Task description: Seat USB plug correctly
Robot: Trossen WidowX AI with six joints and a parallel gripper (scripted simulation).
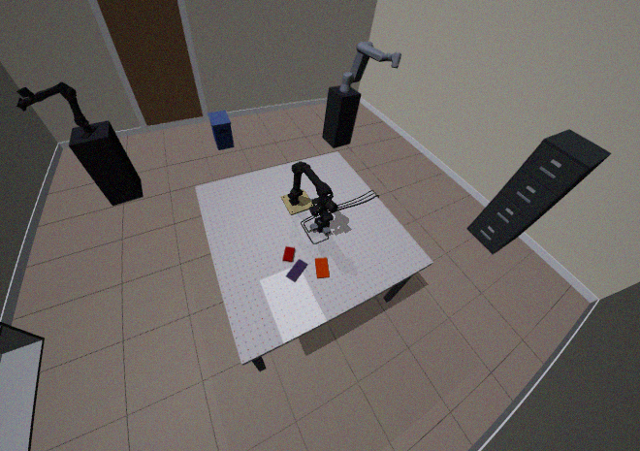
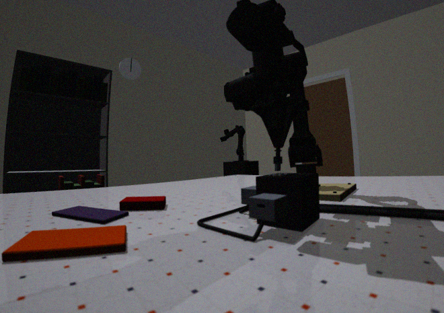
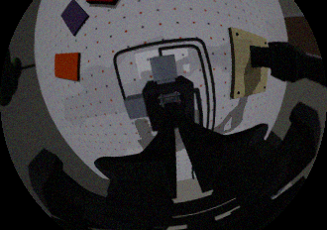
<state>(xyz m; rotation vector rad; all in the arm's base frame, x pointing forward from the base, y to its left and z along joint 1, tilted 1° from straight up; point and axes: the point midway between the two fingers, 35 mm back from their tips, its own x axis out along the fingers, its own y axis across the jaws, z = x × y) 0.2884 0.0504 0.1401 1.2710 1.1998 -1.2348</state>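
Right now my gripper tip is 20 mm above the USB plug. The rest, counted from my gripper tip: red block (90 mm ahead, 280 mm to the right, 110 mm below); then orange tile (270 mm ahead, 150 mm to the right, 120 mm below); then purple tile (210 mm ahead, 290 mm to the right, 120 mm below).
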